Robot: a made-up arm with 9 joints.
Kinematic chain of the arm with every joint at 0, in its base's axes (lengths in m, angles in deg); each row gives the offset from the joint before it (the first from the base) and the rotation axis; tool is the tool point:
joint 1: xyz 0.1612 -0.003 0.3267 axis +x
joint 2: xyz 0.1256 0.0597 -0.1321 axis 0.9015 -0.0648 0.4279
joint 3: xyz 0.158 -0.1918 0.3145 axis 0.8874 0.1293 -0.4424
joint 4: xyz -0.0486 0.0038 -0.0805 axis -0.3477 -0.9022 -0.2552
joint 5: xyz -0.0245 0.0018 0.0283 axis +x
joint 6: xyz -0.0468 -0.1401 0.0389 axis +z
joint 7: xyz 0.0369 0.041 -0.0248 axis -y
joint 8: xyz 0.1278 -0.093 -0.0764 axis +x
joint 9: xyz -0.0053 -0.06 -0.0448 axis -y
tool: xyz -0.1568 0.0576 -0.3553
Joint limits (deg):
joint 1: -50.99..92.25
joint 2: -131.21..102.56
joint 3: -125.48..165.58
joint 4: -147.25..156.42
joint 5: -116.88..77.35
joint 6: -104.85..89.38
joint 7: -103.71..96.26
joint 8: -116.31..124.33
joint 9: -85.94..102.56
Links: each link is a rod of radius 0.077 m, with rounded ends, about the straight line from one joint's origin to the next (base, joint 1, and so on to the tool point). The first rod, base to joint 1, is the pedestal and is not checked.
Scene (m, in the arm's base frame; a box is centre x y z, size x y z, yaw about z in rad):
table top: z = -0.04
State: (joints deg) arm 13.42 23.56 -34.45 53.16 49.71 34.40 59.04 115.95 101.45
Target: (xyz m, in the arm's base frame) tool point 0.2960 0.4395 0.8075
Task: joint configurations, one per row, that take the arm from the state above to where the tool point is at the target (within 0.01 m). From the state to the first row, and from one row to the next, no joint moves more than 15 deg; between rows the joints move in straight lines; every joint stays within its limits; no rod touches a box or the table.
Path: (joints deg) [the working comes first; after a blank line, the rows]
Joints at the target: -23.66 -31.37 -42.95 39.91 49.44 21.32 63.06 117.32 102.56
Straight joint move there: clear.

1: 4.15 9.83 -36.57 49.85 49.64 31.13 60.05 116.29 101.73
2: -5.12 -3.91 -38.70 46.53 49.57 27.86 61.05 116.63 102.01
3: -14.39 -17.64 -40.82 43.22 49.51 24.59 62.06 116.98 102.28
4: -23.66 -31.37 -42.95 39.91 49.44 21.32 63.06 117.32 102.56

